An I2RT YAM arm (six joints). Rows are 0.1 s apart.
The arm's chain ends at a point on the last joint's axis. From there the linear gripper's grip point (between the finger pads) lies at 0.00 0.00 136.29 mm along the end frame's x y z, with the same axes.
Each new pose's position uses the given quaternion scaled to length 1; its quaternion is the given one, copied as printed.
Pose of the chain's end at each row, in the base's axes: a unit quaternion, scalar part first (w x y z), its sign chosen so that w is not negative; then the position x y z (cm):
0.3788, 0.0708, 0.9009, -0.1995, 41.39, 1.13, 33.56
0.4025, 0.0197, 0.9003, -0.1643, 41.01, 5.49, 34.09
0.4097, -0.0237, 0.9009, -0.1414, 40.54, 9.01, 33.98
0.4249, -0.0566, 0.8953, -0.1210, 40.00, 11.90, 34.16
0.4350, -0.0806, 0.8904, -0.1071, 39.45, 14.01, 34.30
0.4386, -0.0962, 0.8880, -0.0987, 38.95, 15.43, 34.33
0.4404, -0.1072, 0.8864, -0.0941, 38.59, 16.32, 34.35
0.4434, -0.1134, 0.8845, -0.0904, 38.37, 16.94, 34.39
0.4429, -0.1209, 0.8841, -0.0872, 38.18, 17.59, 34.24
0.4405, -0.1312, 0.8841, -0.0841, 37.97, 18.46, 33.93
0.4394, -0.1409, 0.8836, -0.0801, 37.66, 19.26, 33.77
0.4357, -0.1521, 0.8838, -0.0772, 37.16, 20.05, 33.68
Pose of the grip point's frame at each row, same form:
0.3788, 0.0708, 0.9009, -0.1995, 50.31, -4.50, 24.93
0.4025, 0.0197, 0.9003, -0.1643, 50.80, 1.24, 25.61
0.4097, -0.0237, 0.9009, -0.1414, 50.69, 5.80, 25.47
0.4249, -0.0566, 0.8953, -0.1210, 50.56, 9.60, 25.85
0.4350, -0.0806, 0.8904, -0.1071, 50.24, 12.37, 26.14
0.4386, -0.0962, 0.8880, -0.0987, 49.83, 14.19, 26.21
0.4404, -0.1072, 0.8864, -0.0941, 49.51, 15.33, 26.25
0.4434, -0.1134, 0.8845, -0.0904, 49.34, 16.13, 26.34
0.4429, -0.1209, 0.8841, -0.0872, 49.14, 16.95, 26.17
0.4405, -0.1312, 0.8841, -0.0841, 48.89, 18.01, 25.78
0.4394, -0.1409, 0.8836, -0.0801, 48.55, 19.02, 25.58
0.4357, -0.1521, 0.8838, -0.0772, 47.98, 20.00, 25.39

